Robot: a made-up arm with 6 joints.
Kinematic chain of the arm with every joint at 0, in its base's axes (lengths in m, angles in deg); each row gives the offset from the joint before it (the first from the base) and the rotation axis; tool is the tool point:
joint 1: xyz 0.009 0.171 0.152 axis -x
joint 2: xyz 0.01 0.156 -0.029 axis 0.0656 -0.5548 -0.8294
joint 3: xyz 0 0.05 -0.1 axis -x
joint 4: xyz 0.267 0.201 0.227 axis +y
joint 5: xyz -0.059 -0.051 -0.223 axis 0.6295 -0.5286 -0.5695
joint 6: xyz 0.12 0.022 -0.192 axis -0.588 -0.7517 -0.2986
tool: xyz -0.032 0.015 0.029
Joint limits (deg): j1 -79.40..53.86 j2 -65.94..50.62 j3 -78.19..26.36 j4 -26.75..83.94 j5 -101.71..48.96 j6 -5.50..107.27
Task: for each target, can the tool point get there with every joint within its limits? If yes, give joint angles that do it. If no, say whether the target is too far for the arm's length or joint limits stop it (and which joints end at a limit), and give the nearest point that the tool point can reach.
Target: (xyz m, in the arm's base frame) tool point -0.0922 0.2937 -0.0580
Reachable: yes | joints 28.12 -13.96 -7.53 41.51 -77.94 64.41
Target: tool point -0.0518 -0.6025 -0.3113
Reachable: no: joint limits stop it (at a limit: joint 1, joint 2, joint 3, joint 6) | nearest point -0.0657 -0.0655 -0.3200 | short by 0.537 m
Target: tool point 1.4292 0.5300 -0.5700
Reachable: no: too far | nearest point 0.6055 0.3578 -0.2236 | short by 0.910 m
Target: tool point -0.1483 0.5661 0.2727
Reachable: yes | joints -45.08 -52.54 -45.00 10.47 -54.41 46.14
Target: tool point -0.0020 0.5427 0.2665
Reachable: yes | joints -38.43 -3.58 -30.29 34.42 -39.35 10.53
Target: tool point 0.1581 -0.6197 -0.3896
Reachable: no: joint limits stop it (at a limit: joint 1, joint 3, joint 6) | nearest point 0.1188 -0.0529 -0.3573 | short by 0.569 m
